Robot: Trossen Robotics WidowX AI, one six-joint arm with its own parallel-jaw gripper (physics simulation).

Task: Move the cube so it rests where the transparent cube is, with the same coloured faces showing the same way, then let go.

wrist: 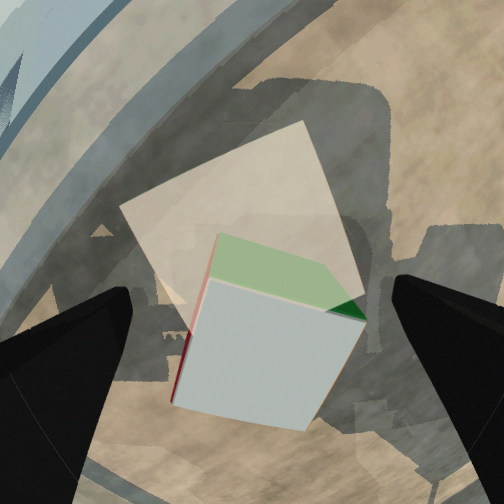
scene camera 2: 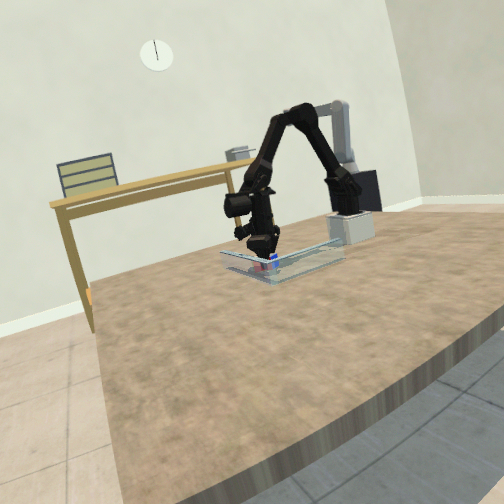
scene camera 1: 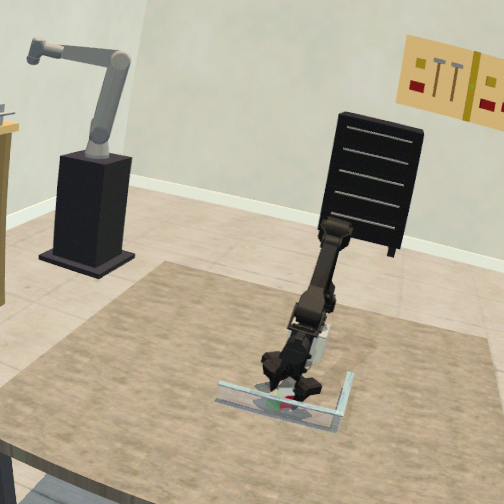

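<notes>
In the wrist view the cube point(wrist: 268, 350) lies on the table between my gripper's fingers point(wrist: 262, 385), which stand apart from it on both sides, so the gripper is open. The cube shows a pale grey-white top face, a green face and a red edge. The transparent cube point(wrist: 240, 205) overlaps it, offset up and slightly turned. In scene camera 1 the gripper point(scene camera 1: 290, 385) hovers low over the cube point(scene camera 1: 288, 398). In scene camera 2 the gripper point(scene camera 2: 265, 250) is over the cube point(scene camera 2: 272, 260).
A pale L-shaped glass-like frame point(scene camera 1: 335, 400) borders the cube's spot on the table. A black shelf rack point(scene camera 1: 370, 185) stands behind the table. A second grey arm on a black pedestal point(scene camera 1: 92, 205) stands far left. A wooden table point(scene camera 2: 150, 195) is behind.
</notes>
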